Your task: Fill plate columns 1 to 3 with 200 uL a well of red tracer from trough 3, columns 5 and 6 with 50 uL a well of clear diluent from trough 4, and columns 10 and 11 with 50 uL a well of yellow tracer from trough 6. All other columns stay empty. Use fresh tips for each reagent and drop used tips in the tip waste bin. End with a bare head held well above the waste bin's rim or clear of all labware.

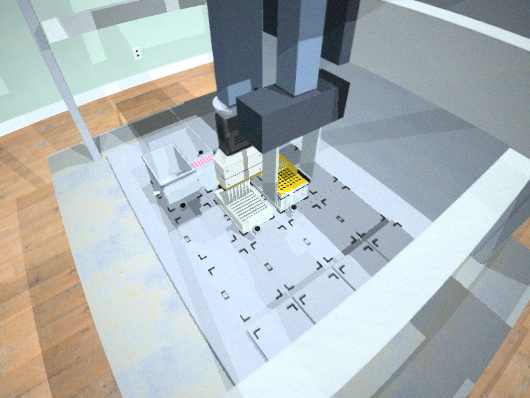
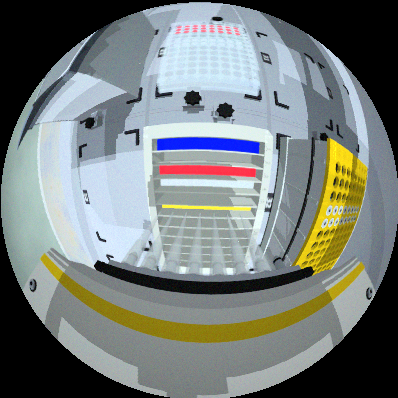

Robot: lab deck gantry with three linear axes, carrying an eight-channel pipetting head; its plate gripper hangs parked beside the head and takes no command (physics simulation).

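Note:
The pipetting head (image 1: 239, 167) (image 2: 200, 330) stands low over the white trough block (image 1: 258, 223) (image 2: 207, 131) and carries a row of pale tips (image 1: 239, 190) (image 2: 199, 245). Their lower ends meet the trough with the yellow strip (image 2: 206, 207); how deep they reach is unclear. Blue liquid (image 2: 207, 145), red liquid (image 2: 207, 171) and a pale strip (image 2: 207, 183) show in other troughs. The plate (image 1: 206, 179) (image 2: 207, 60) has red wells (image 1: 203, 161) (image 2: 207, 30) at its far end; its other wells look pale. The parked plate gripper (image 1: 289, 186) hangs open, its paddles apart.
The yellow tip rack (image 1: 294, 188) (image 2: 328, 170) stands right of the trough block; some white tips (image 2: 334, 216) show in it. The waste bin (image 1: 177, 189) stands left of the plate. Black knobs (image 2: 193, 97) (image 2: 225, 110) stand between plate and trough block.

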